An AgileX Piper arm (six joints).
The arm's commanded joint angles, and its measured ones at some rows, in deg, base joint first. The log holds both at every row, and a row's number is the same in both.
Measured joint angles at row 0: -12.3 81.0 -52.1 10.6 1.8 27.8
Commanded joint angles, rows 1 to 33: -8.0 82.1 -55.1 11.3 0.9 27.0; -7.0 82.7 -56.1 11.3 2.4 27.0; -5.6 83.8 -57.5 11.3 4.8 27.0; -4.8 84.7 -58.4 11.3 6.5 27.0; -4.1 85.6 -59.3 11.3 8.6 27.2; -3.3 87.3 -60.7 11.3 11.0 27.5; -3.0 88.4 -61.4 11.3 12.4 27.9; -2.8 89.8 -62.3 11.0 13.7 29.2; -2.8 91.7 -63.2 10.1 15.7 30.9; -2.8 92.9 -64.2 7.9 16.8 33.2; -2.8 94.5 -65.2 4.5 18.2 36.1; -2.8 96.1 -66.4 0.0 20.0 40.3; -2.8 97.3 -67.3 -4.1 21.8 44.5; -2.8 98.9 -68.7 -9.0 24.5 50.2; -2.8 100.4 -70.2 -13.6 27.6 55.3; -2.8 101.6 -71.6 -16.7 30.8 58.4; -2.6 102.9 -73.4 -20.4 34.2 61.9; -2.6 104.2 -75.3 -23.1 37.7 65.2; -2.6 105.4 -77.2 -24.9 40.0 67.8; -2.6 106.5 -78.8 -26.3 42.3 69.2; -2.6 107.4 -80.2 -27.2 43.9 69.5; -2.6 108.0 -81.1 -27.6 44.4 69.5; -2.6 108.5 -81.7 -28.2 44.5 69.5; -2.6 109.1 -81.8 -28.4 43.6 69.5; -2.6 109.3 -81.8 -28.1 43.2 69.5; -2.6 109.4 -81.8 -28.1 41.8 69.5; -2.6 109.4 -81.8 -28.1 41.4 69.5; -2.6 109.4 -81.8 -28.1 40.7 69.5; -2.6 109.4 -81.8 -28.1 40.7 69.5; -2.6 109.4 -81.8 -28.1 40.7 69.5; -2.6 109.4 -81.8 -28.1 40.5 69.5; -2.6 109.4 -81.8 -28.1 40.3 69.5; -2.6 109.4 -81.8 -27.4 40.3 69.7
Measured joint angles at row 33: -2.7 109.3 -81.5 -27.6 41.2 69.2
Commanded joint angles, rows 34 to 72: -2.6 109.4 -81.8 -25.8 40.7 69.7; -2.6 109.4 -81.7 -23.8 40.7 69.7; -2.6 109.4 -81.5 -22.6 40.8 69.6; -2.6 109.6 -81.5 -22.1 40.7 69.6; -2.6 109.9 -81.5 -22.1 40.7 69.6; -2.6 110.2 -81.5 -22.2 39.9 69.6; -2.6 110.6 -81.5 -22.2 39.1 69.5; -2.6 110.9 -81.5 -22.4 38.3 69.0; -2.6 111.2 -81.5 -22.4 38.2 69.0; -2.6 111.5 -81.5 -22.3 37.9 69.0; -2.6 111.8 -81.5 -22.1 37.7 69.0; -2.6 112.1 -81.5 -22.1 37.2 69.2; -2.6 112.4 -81.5 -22.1 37.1 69.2; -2.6 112.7 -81.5 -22.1 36.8 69.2; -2.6 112.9 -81.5 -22.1 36.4 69.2; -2.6 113.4 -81.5 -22.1 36.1 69.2; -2.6 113.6 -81.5 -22.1 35.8 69.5; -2.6 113.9 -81.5 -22.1 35.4 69.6; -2.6 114.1 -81.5 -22.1 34.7 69.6; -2.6 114.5 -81.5 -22.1 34.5 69.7; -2.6 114.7 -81.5 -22.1 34.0 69.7; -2.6 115.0 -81.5 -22.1 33.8 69.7; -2.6 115.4 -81.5 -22.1 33.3 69.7; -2.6 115.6 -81.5 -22.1 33.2 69.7; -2.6 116.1 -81.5 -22.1 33.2 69.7; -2.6 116.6 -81.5 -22.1 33.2 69.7; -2.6 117.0 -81.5 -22.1 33.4 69.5; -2.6 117.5 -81.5 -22.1 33.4 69.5; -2.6 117.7 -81.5 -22.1 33.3 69.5; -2.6 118.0 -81.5 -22.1 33.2 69.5; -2.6 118.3 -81.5 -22.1 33.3 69.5; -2.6 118.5 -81.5 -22.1 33.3 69.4; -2.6 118.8 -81.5 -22.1 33.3 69.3; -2.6 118.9 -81.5 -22.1 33.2 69.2; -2.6 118.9 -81.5 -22.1 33.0 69.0; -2.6 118.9 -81.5 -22.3 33.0 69.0; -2.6 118.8 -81.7 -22.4 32.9 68.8; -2.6 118.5 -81.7 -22.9 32.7 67.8; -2.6 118.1 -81.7 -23.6 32.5 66.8
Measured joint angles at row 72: -2.7 116.9 -82.1 -25.1 33.6 68.6
